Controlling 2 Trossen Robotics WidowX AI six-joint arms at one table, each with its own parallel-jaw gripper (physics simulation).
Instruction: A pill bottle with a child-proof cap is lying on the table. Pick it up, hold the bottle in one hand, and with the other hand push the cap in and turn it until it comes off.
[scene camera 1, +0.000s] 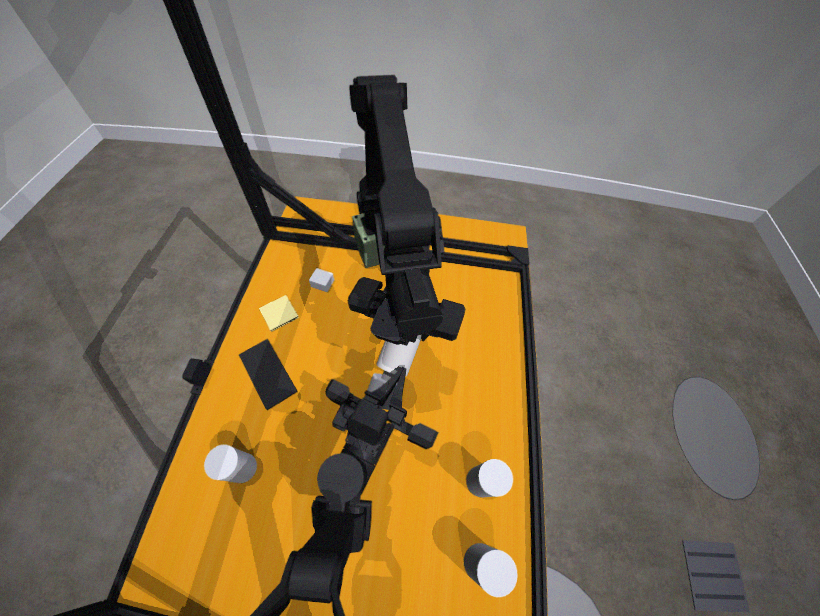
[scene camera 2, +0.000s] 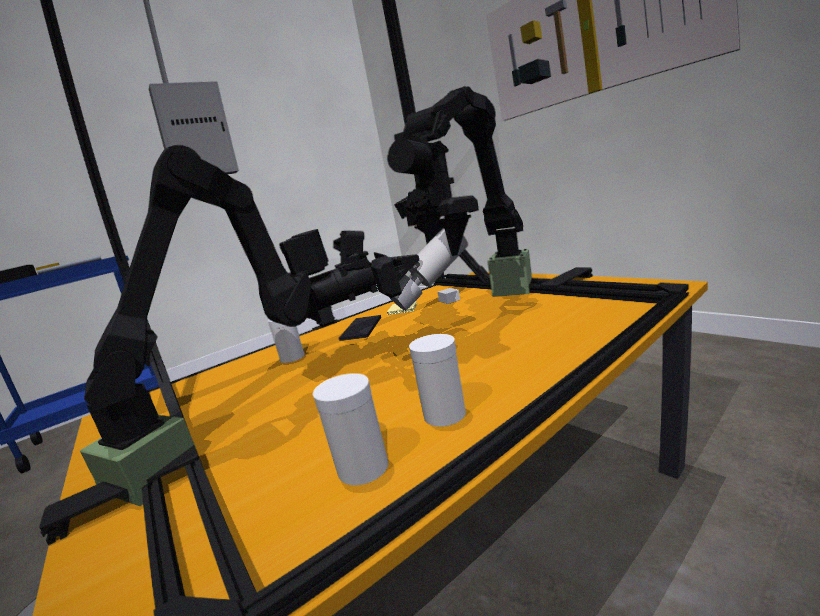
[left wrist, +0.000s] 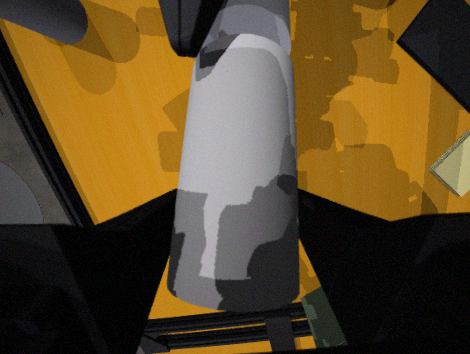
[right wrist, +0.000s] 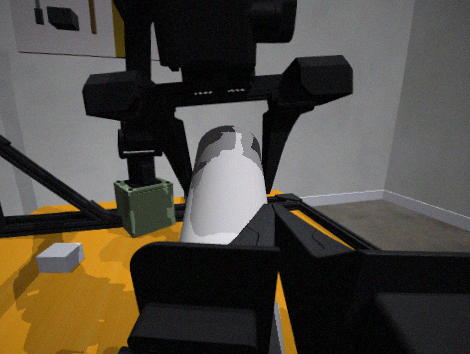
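The white pill bottle (scene camera 1: 399, 355) (scene camera 2: 432, 257) (left wrist: 237, 158) (right wrist: 223, 197) hangs tilted above the orange table (scene camera 1: 483, 318), its greyer cap (scene camera 1: 378, 383) (scene camera 2: 408, 292) at the lower end. My left gripper (scene camera 1: 403, 342) (scene camera 2: 446, 241) is shut on the bottle's upper body from above. My right gripper (scene camera 1: 394, 375) (scene camera 2: 402, 278) (right wrist: 270, 211) is shut, with its fingers together. Its tips sit right at the cap end, beside the cap rather than around it. Whether the tips touch the cap I cannot tell.
Three white cylinders (scene camera 1: 227, 463) (scene camera 1: 493, 478) (scene camera 1: 494, 571) stand on the near half of the table. A black slab (scene camera 1: 267, 373) (scene camera 2: 360, 328), a yellow pad (scene camera 1: 278, 313) and a small grey block (scene camera 1: 321, 279) (scene camera 2: 448, 296) lie at the left. The left arm's green base (scene camera 1: 366, 240) (scene camera 2: 509, 273) stands at the far edge.
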